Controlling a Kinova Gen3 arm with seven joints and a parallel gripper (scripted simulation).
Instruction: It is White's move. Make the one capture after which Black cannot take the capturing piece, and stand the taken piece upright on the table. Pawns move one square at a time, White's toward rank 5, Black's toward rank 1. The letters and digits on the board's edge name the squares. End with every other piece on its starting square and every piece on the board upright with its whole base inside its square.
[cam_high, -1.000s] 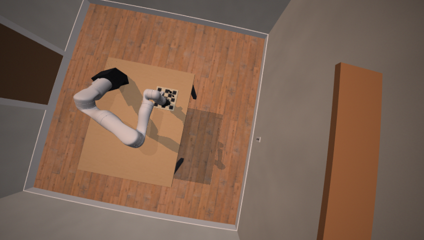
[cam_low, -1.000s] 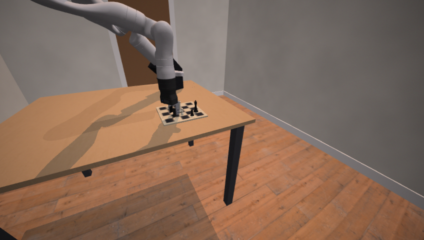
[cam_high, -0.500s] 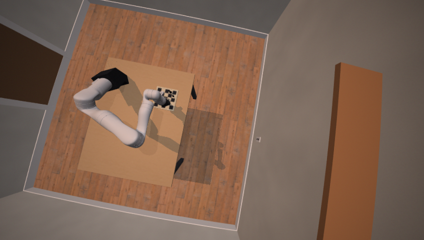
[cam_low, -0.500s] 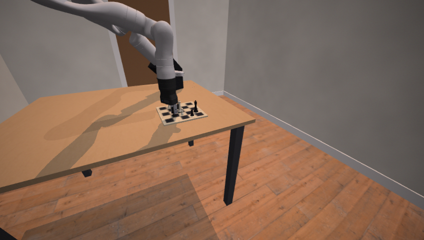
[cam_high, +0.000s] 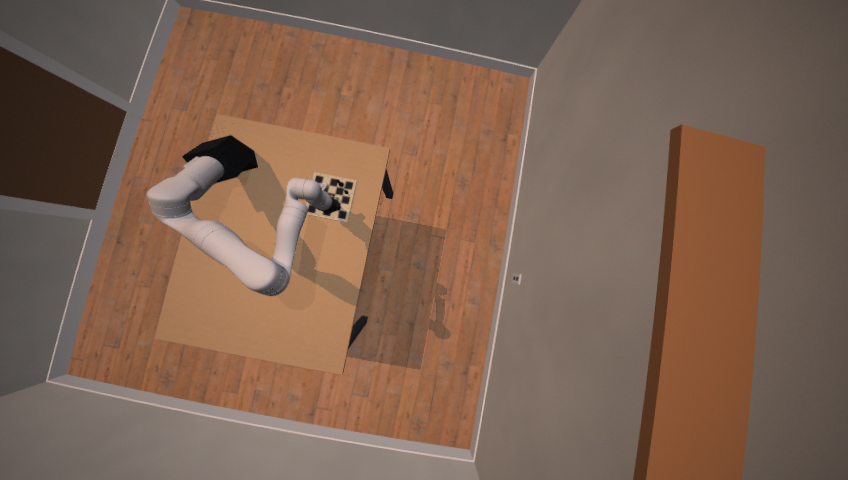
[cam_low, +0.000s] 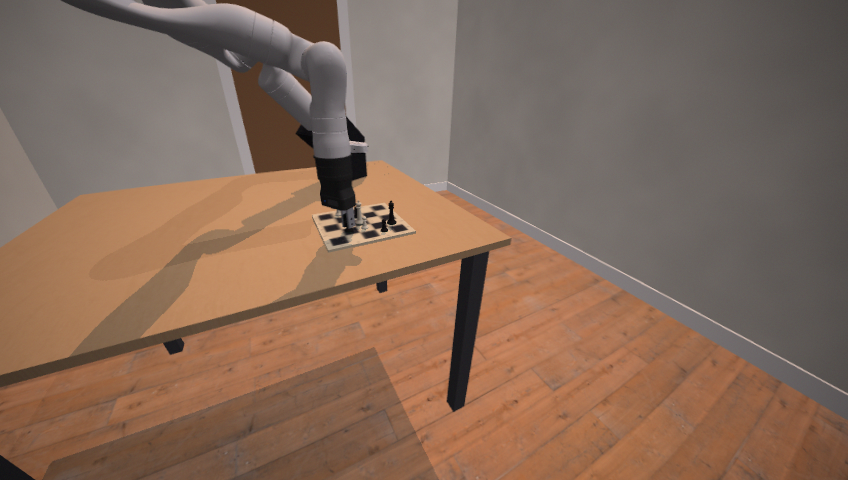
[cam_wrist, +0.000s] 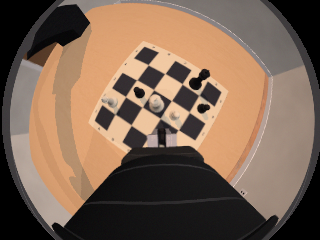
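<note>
The tall white piece is 30 mm behind my hand and 40 mm to the left of it. Also, from my hand: chessboard (30 mm behind, 40 mm to the left, 30 mm below); then black piece (10 mm below).
</note>
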